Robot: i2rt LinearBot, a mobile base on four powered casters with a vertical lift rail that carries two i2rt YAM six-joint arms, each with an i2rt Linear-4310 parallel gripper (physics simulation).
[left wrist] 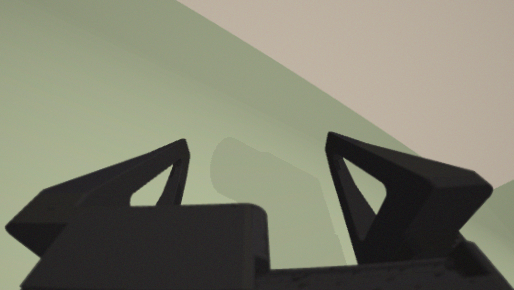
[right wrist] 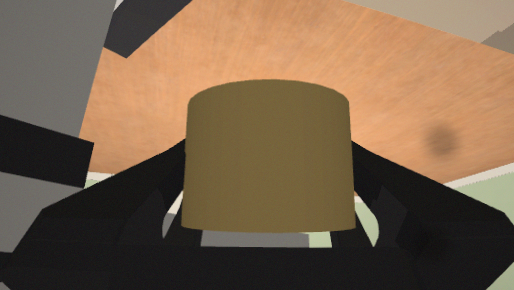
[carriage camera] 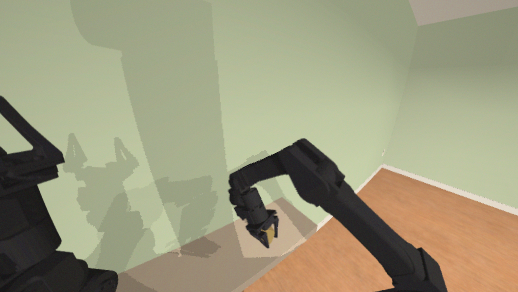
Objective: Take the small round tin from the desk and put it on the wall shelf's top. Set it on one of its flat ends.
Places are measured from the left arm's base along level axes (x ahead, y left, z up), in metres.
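Where they show: left gripper, fingertip midpoint: (left wrist: 256,143); right gripper, fingertip midpoint: (right wrist: 266,139) (carriage camera: 272,242).
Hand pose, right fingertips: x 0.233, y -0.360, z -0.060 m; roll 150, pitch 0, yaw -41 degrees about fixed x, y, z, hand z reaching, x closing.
After its pixels a point has its place.
The small round tin (carriage camera: 270,233) {x 0.244, y -0.355, z -0.024 m} (right wrist: 270,165) {x 0.267, y -0.322, z -0.032 m} is dull gold. My right gripper (carriage camera: 272,241) {x 0.233, y -0.360, z -0.060 m} (right wrist: 266,139) {x 0.233, y -0.360, z -0.060 m} is shut on it, with a finger on each side of its curved wall. In the carriage camera this gripper points down and leans slightly, in front of a flat beige-brown surface (carriage camera: 215,265) {x 0.216, y -0.149, z -0.170 m} along the wall. I cannot tell whether that surface is the desk or the shelf top, nor the gap between it and the tin. My left gripper (left wrist: 256,143) {x 0.038, y -0.004, z 0.437 m} is open and empty, pointing at the upper wall; in the carriage camera part of it shows at the left edge.
The green wall (carriage camera: 310,80) {x 0.677, y -0.599, z 0.487 m} (left wrist: 100,100) {x 0.131, y 0.269, z 0.664 m} rises behind the flat surface and carries arm shadows. The wooden floor (carriage camera: 425,225) {x 0.763, y -2.236, z -0.920 m} (right wrist: 300,40) {x -0.250, y -1.161, z -0.920 m} lies beyond the surface's near edge. In the right wrist view grey and black parts (right wrist: 45,65) {x -0.138, y -0.319, z -0.257 m} fill the left side.
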